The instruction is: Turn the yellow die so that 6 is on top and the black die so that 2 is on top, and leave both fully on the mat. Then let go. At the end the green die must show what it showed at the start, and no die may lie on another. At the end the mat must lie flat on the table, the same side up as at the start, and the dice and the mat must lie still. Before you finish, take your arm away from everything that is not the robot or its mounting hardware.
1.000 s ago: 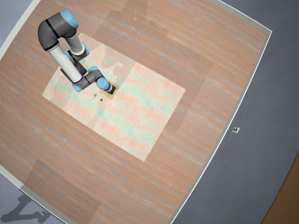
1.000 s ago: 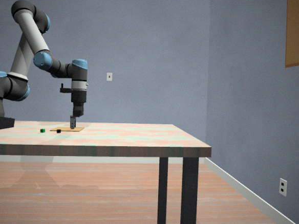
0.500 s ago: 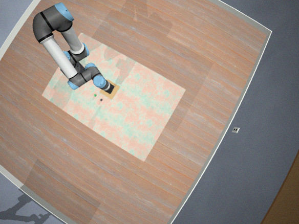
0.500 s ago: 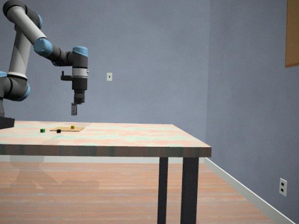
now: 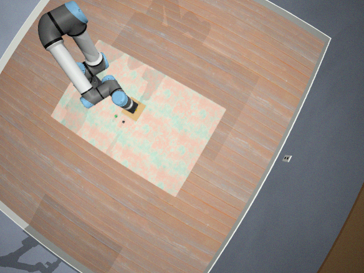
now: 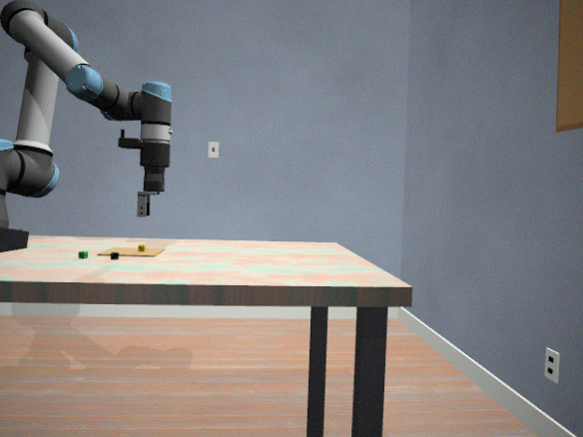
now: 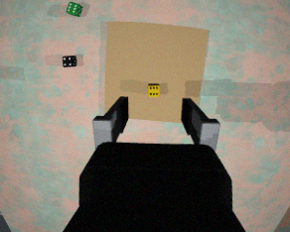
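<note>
Right now my hand is 30 mm past the black die, 130 mm to the left of it and 110 mm above it. From my hand the other things lie so: yellow die: 100 mm below; then tan mat: 20 mm behind, 110 mm below; then green die: 110 mm behind, 130 mm to the right, 110 mm below.
</note>
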